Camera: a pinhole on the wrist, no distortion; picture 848 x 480 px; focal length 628.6 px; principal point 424.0 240.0 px. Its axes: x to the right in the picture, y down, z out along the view. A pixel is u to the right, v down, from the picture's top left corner.
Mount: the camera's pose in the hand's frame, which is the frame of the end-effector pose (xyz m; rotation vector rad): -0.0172 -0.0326 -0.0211 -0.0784 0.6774 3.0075
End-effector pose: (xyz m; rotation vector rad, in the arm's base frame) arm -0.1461 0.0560 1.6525 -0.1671 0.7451 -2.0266
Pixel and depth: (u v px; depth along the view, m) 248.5 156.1 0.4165
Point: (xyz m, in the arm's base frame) 0.0806 -0.2353 1.8018
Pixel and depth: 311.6 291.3 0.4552
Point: 0.0848 -0.2077 1.9045
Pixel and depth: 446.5 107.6 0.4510
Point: 0.1964 -0.1524 1.7973
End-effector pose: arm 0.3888 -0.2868 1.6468 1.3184 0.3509 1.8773
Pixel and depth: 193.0 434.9 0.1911
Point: 0.5461 -0.2895 1.7458
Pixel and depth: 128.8 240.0 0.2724
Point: 0.5452 -0.3124 1.8595
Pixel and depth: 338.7 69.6 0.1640
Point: 0.4507 -0.3578 1.7417
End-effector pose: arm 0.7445 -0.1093 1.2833 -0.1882 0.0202 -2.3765
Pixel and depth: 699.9 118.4 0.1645
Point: 0.8745 -0.0919 1.3744
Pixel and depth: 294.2 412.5 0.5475
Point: 0.8173 -0.1775 1.8256
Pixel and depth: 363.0 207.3 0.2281
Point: 0.8235 -0.1548 1.4568
